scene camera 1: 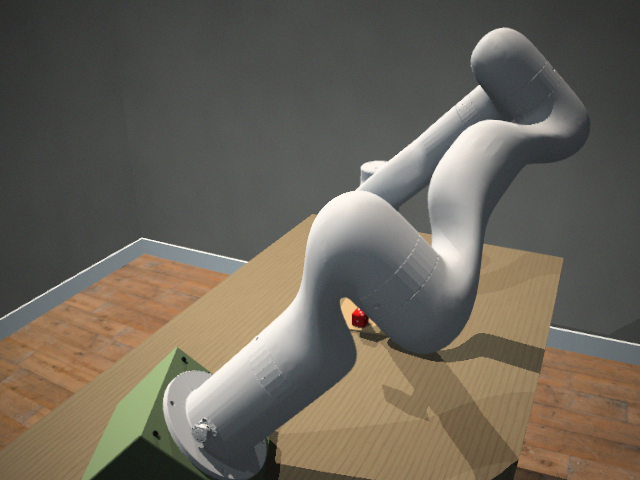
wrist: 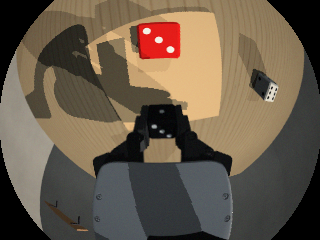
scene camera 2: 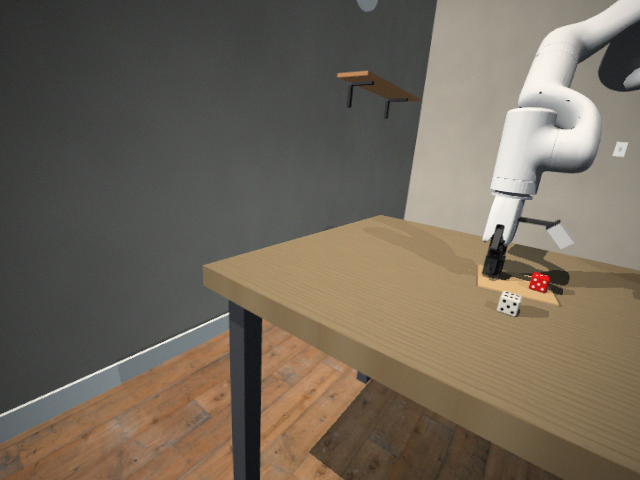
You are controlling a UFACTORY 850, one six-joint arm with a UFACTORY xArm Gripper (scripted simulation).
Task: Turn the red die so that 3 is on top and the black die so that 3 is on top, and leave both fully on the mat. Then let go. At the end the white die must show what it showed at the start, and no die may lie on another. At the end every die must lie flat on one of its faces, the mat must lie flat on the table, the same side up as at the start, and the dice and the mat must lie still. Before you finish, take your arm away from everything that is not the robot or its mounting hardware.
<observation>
In view: the gripper (scene camera 2: 491, 273), a tan mat (scene camera 2: 515, 283) and a black die (wrist: 161, 121).
The tan mat is seen too in the wrist view (wrist: 193, 80). The gripper also shows in the wrist view (wrist: 162, 113).
</observation>
